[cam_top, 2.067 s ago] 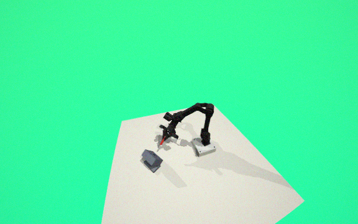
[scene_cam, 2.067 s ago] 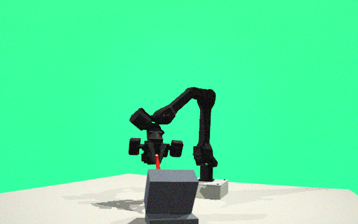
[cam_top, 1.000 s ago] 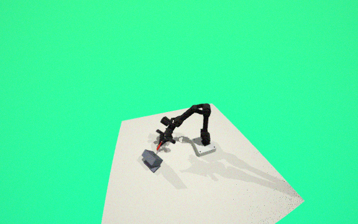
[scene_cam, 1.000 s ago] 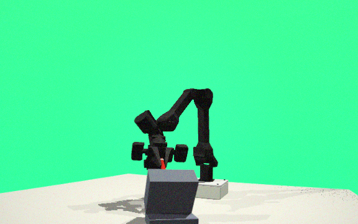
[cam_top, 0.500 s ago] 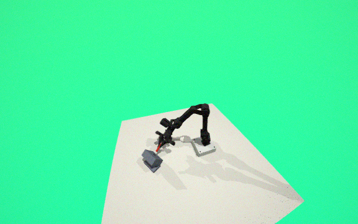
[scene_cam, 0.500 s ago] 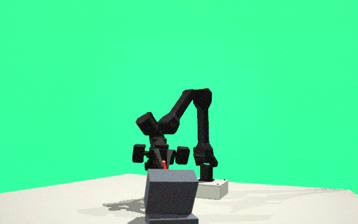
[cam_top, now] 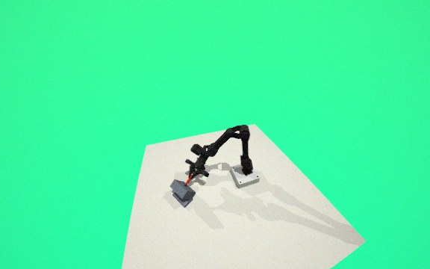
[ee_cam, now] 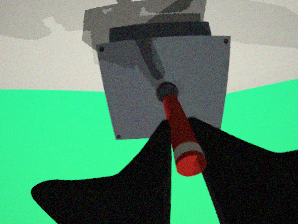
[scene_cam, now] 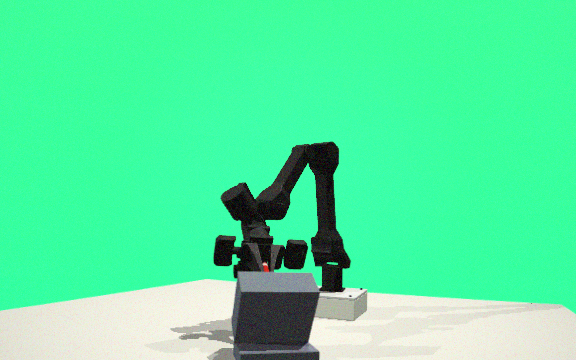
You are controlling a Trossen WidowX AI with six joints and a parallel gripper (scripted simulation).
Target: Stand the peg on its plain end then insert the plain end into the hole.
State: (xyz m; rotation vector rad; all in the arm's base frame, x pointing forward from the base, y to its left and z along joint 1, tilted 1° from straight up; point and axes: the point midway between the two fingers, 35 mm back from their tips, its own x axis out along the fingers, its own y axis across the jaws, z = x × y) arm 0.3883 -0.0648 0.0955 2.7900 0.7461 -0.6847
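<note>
Right now the red peg is 10 mm to the right of my gripper tip, 10 mm behind it and 10 mm above it. Round my gripper tip: grey sloped panel 60 mm ahead, 40 mm below, 30 mm to the left.
</note>
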